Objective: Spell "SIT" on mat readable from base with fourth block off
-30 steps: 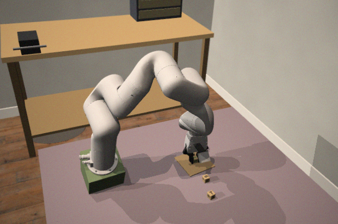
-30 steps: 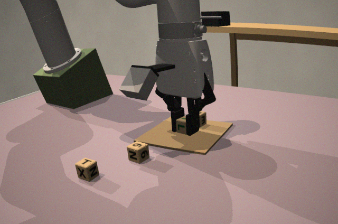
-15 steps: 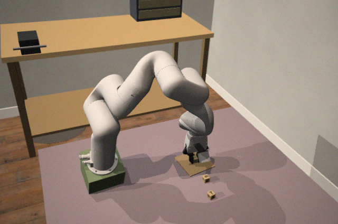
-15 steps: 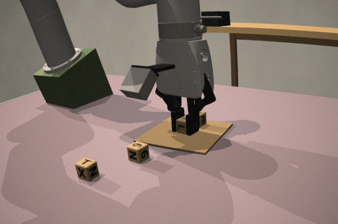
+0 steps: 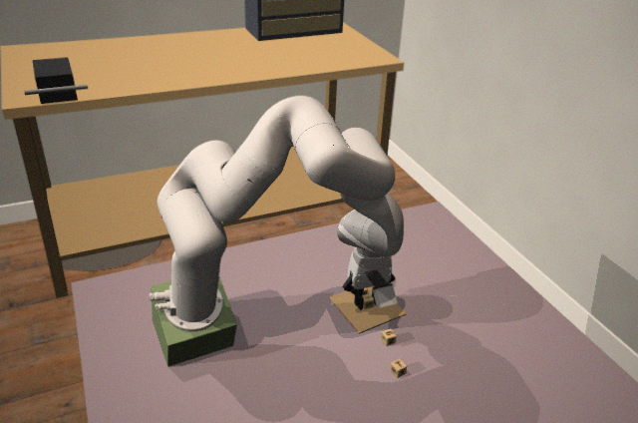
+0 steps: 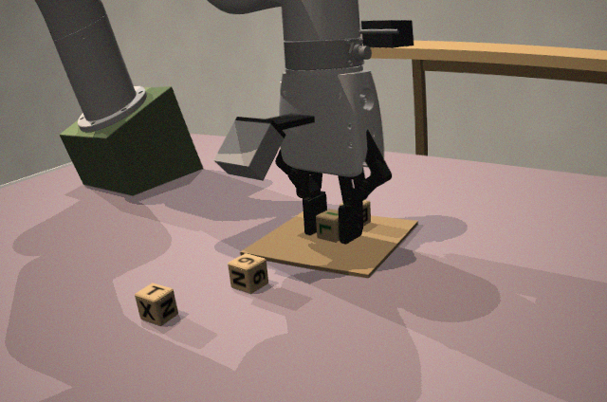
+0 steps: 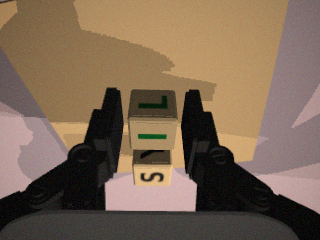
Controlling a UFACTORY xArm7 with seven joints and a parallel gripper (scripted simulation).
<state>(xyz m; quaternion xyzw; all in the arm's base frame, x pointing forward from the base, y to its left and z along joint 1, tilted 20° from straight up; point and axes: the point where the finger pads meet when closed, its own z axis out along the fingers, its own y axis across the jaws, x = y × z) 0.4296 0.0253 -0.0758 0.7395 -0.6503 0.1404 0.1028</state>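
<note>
Right now the tan mat is 2 cm below my hand. From my hand the other things lie so: wooden block: 1 cm ahead, 22 cm to the right, 1 cm below.
</note>
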